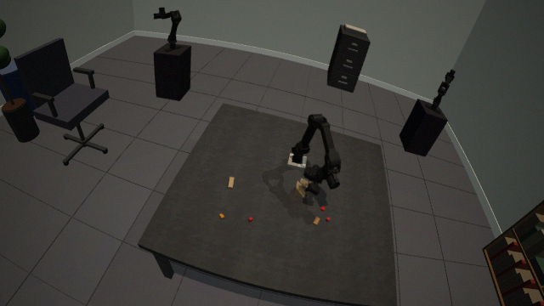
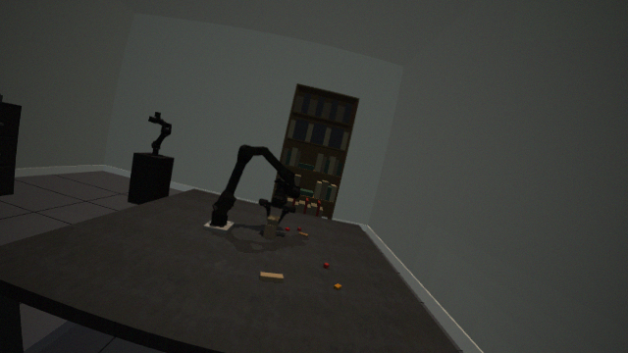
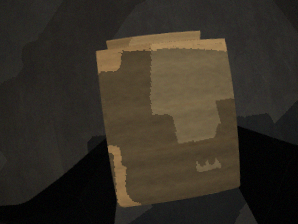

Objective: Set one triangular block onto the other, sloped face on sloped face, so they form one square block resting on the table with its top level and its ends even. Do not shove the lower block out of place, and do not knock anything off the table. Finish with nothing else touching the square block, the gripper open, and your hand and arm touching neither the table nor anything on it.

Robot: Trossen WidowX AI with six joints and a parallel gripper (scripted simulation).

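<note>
My gripper tip is now 10 mm to the right of the tan triangular block and 10 mm below it. Also, from my gripper tip: orange cube: 400 mm to the right, 270 mm ahead, 60 mm below.
</note>
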